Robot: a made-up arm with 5 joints. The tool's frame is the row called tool.
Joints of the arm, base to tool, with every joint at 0 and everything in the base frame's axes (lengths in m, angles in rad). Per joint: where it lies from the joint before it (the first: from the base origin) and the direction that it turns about. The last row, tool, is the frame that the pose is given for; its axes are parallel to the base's.
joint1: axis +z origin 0 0 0.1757
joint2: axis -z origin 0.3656 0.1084 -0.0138
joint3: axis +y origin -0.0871 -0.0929 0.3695
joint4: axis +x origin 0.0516 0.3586 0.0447
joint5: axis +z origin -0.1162 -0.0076 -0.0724
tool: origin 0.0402 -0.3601 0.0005
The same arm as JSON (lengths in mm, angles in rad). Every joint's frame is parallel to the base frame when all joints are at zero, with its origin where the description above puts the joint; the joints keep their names.
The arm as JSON. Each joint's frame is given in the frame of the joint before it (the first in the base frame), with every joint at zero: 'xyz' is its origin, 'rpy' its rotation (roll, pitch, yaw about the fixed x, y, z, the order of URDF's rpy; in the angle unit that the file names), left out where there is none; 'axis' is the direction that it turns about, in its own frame. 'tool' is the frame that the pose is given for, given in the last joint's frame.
{
  "units": {
    "length": "mm",
    "angle": "rad"
  },
  "joints": [
    {
      "name": "joint1",
      "type": "revolute",
      "origin": {
        "xyz": [
          0.0,
          0.0,
          175.7
        ]
      },
      "axis": "+z"
    },
    {
      "name": "joint2",
      "type": "revolute",
      "origin": {
        "xyz": [
          365.6,
          108.4,
          -13.8
        ]
      },
      "axis": "-z"
    },
    {
      "name": "joint3",
      "type": "revolute",
      "origin": {
        "xyz": [
          -87.1,
          -92.9,
          369.5
        ]
      },
      "axis": "+y"
    },
    {
      "name": "joint4",
      "type": "revolute",
      "origin": {
        "xyz": [
          51.6,
          358.6,
          44.7
        ]
      },
      "axis": "+x"
    },
    {
      "name": "joint5",
      "type": "revolute",
      "origin": {
        "xyz": [
          -116.2,
          -7.6,
          -72.4
        ]
      },
      "axis": "+z"
    }
  ],
  "tool": {
    "origin": {
      "xyz": [
        40.2,
        -360.1,
        0.5
      ]
    }
  }
}

